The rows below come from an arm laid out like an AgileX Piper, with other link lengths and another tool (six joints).
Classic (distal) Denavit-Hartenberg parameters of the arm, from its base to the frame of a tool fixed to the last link. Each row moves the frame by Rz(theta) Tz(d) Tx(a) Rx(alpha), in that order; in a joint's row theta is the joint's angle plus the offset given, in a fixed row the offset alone. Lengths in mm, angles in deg.
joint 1: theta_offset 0  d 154.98  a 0  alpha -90
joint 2: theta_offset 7.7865  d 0  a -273.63  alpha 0
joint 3: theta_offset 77.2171  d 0  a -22.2  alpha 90
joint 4: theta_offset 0  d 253.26  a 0  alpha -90
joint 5: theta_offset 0  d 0  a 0  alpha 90
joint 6: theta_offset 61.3  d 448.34  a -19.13  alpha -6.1
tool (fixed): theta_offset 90  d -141.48  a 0  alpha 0
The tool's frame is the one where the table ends.
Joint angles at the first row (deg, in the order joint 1, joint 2, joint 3, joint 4, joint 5, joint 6):
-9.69, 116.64, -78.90, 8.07, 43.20, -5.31
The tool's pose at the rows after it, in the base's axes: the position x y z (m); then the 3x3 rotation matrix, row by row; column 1 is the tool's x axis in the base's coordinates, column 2 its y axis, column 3 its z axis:
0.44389, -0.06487, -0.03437; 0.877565, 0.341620, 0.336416; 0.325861, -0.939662, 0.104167; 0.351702, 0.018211, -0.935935
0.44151, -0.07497, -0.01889; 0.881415, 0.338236, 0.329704; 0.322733, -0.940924, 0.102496; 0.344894, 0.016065, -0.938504
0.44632, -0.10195, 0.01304; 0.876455, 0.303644, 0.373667; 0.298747, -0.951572, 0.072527; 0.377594, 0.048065, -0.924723
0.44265, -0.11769, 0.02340; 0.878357, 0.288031, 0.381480; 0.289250, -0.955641, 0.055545; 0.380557, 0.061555, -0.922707
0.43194, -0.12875, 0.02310; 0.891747, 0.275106, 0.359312; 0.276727, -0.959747, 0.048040; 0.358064, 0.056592, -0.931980
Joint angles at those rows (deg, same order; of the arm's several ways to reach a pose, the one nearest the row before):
-9.50, 116.64, -80.04, 8.69, 45.55, -6.31
-10.94, 115.52, -82.16, 8.40, 49.32, -6.92
-13.96, 112.57, -84.33, 7.77, 51.82, -7.35
-15.78, 111.41, -84.79, 7.29, 52.94, -7.97
-17.26, 111.25, -84.91, 6.73, 54.58, -8.21

